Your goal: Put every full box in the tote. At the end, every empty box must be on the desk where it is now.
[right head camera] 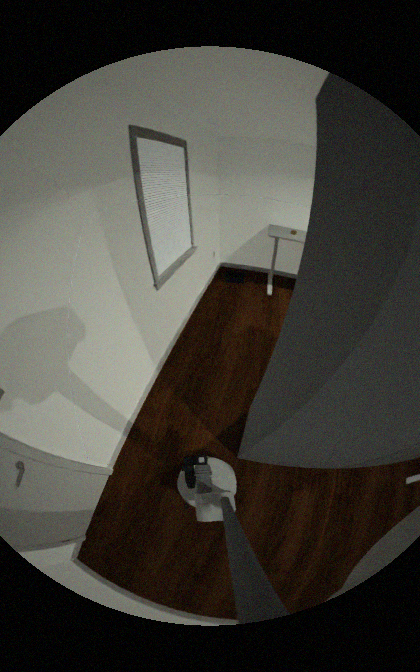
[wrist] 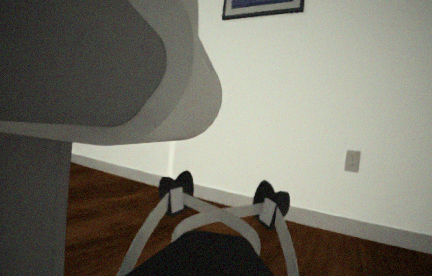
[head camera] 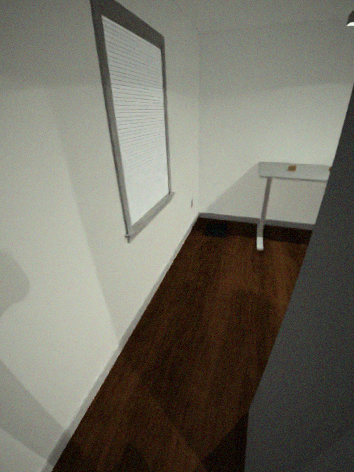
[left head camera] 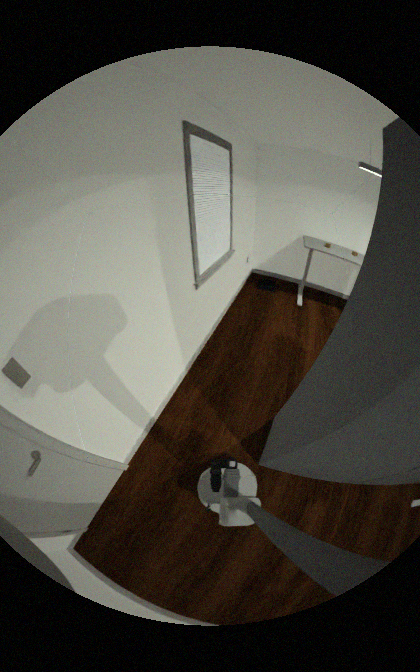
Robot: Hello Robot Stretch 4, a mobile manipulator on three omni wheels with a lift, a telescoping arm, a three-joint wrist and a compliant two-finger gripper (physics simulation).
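Note:
A white desk (head camera: 276, 171) (left head camera: 316, 244) (right head camera: 279, 231) stands far off by the back wall. Its right part is hidden. A small orange-brown box (head camera: 292, 168) (left head camera: 327, 245) (right head camera: 293, 232) is on its top. A second box (left head camera: 354, 253) is to its right in the left head view, and a sliver of it shows in the head view. Both are too small to tell full from empty. A dark low thing (head camera: 216, 229) (left head camera: 266, 284) (right head camera: 234, 275) lies on the floor in the far corner; I cannot tell whether it is the tote. My gripper (wrist: 224, 191) is open and empty, far from the desk.
A large dark grey surface (head camera: 310, 350) (left head camera: 345, 400) (right head camera: 330, 350) blocks the right side close by. The wall with the window (head camera: 137, 120) (left head camera: 212, 200) (right head camera: 166, 200) runs along the left. A door (left head camera: 55, 480) (right head camera: 45, 492) is at the lower left. Wood floor leads towards the desk.

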